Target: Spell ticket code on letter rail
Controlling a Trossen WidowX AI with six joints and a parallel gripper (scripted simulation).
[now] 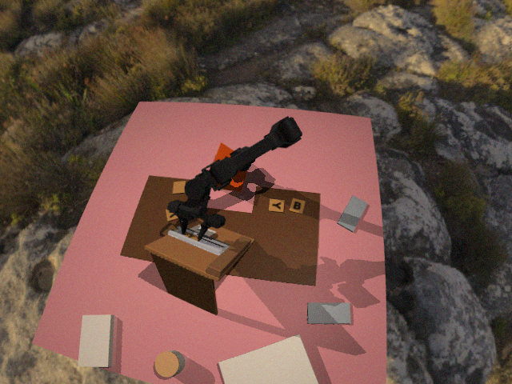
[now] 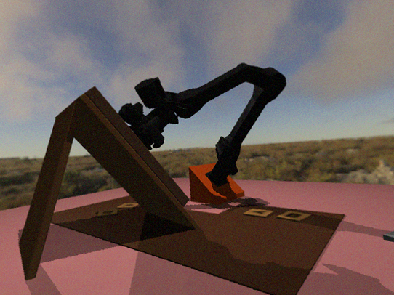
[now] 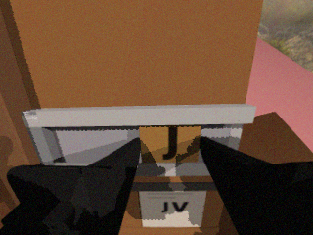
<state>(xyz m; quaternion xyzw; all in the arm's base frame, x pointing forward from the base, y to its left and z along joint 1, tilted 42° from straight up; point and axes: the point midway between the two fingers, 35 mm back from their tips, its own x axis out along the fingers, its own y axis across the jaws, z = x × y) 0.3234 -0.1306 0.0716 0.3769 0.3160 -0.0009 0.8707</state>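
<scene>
Now: gripper tip 60 mm past the white ticket, 10 mm to the right of it and 80 mm above it. Also, from my gripper tip: brown mat (160 mm behind, 50 mm to the left, 160 mm below); then white block (400 mm ahead, 320 mm to the right, 150 mm below).
</scene>
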